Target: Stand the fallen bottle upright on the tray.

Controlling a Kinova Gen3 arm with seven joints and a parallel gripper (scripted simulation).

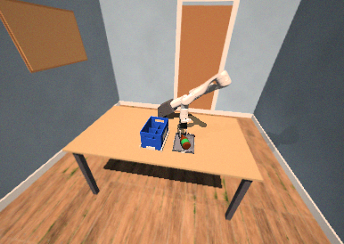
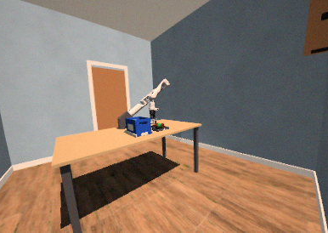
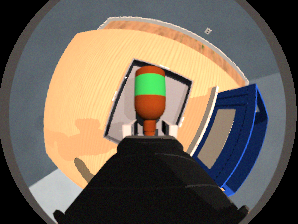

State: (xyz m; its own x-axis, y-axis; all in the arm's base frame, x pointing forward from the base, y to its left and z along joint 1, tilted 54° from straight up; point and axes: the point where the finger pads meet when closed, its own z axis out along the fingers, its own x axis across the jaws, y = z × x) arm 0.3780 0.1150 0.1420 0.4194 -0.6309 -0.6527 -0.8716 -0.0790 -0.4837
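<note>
The bottle lies 4 cm below my hand, 4 cm ahead of it and 2 cm to the left of it. Round my hand: blue crate: 26 cm to the right, 5 cm ahead; then tray: 7 cm below, 3 cm ahead, 2 cm to the left.
</note>
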